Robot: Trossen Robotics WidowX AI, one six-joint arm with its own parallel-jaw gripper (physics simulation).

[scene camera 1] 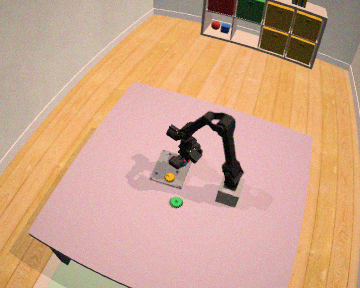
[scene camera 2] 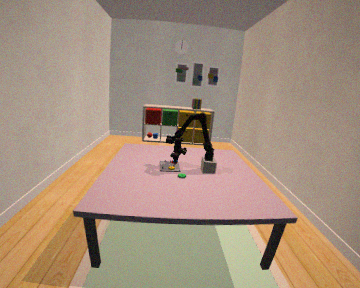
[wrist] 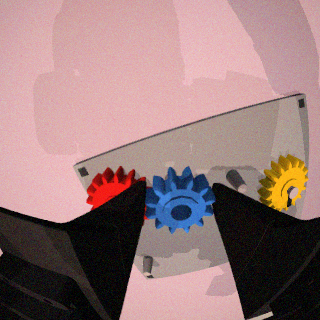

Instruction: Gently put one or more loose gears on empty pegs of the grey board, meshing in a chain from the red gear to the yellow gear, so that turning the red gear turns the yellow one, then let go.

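Frame: origin at the arm's base, x ahead, y left, z up, level; metres.
Seen in the pictures: gripper, fingertip midpoint: (scene camera 1: 183,164) (scene camera 2: 176,161) (wrist: 179,188); arm's base, link origin: (scene camera 1: 231,184) (scene camera 2: 208,159).
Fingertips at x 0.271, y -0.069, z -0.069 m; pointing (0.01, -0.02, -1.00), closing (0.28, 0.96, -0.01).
Offsets run from my fingertips to a thing's top centre. "spot": to the spot under its first point. Level surfaces: height alone.
My gripper (scene camera 1: 185,161) (wrist: 179,188) is shut on the blue gear @[dz +0.014, dx +0.007, dy -0.002 m] (wrist: 175,195), over the grey board @[dz -0.006, dx +0.054, dy +0.031 m] (scene camera 1: 163,169) (scene camera 2: 165,170) (wrist: 200,135). The red gear @[spot: dz -0.013, dx -0.004, dy -0.046 m] (wrist: 110,186) is on the board, partly behind the left finger in the wrist view, and the blue gear's teeth overlap its right edge there. Whether the blue gear is on a peg is hidden. A bare peg @[dz -0.007, dx +0.016, dy +0.043 m] (wrist: 235,179) stands between the blue gear and the yellow gear @[dz -0.011, dx +0.036, dy +0.094 m] (scene camera 1: 169,177) (scene camera 2: 171,168) (wrist: 276,183). Another peg @[dz -0.007, dx +0.098, dy -0.050 m] (wrist: 148,265) stands near a corner. The green gear @[dz -0.019, dx -0.051, dy +0.213 m] (scene camera 1: 181,202) (scene camera 2: 182,175) lies on the table beside the board.
The arm's grey base block (scene camera 1: 227,196) (scene camera 2: 208,166) stands on the pink table @[dz -0.036 m] (scene camera 1: 110,215) (scene camera 2: 150,197), to the right of the board in both scene views. A shelf unit with coloured bins stands far behind the table. Arm shadows fall across the board and table.
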